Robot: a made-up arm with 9 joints. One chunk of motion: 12 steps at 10 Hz.
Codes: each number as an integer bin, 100 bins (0 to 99) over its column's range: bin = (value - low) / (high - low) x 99, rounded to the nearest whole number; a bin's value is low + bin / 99 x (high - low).
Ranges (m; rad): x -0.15..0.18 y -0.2..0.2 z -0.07..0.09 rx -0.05..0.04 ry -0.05..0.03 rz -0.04..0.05
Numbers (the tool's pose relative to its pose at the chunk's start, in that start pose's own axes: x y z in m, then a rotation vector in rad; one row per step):
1: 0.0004 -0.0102 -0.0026 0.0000 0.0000 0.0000
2: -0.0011 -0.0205 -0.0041 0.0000 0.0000 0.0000
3: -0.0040 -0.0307 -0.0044 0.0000 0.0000 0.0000
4: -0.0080 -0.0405 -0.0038 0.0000 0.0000 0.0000
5: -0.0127 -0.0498 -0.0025 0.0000 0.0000 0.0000
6: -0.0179 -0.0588 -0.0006 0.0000 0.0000 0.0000
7: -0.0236 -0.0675 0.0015 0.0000 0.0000 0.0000
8: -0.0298 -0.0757 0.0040 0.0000 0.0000 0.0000
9: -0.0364 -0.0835 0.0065 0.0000 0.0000 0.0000
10: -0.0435 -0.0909 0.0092 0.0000 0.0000 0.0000
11: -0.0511 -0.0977 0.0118 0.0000 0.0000 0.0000
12: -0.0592 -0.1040 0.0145 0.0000 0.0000 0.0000
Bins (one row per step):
1: 45 47 42 55 62 44
2: 45 44 41 55 62 44
3: 44 42 41 55 62 44
4: 43 39 41 55 62 44
5: 41 37 42 55 62 44
6: 40 35 43 55 62 44
7: 38 33 44 55 62 44
8: 36 31 46 55 62 44
9: 34 29 47 55 62 44
10: 32 27 49 55 62 44
11: 30 25 51 55 62 44
12: 27 24 52 55 62 44

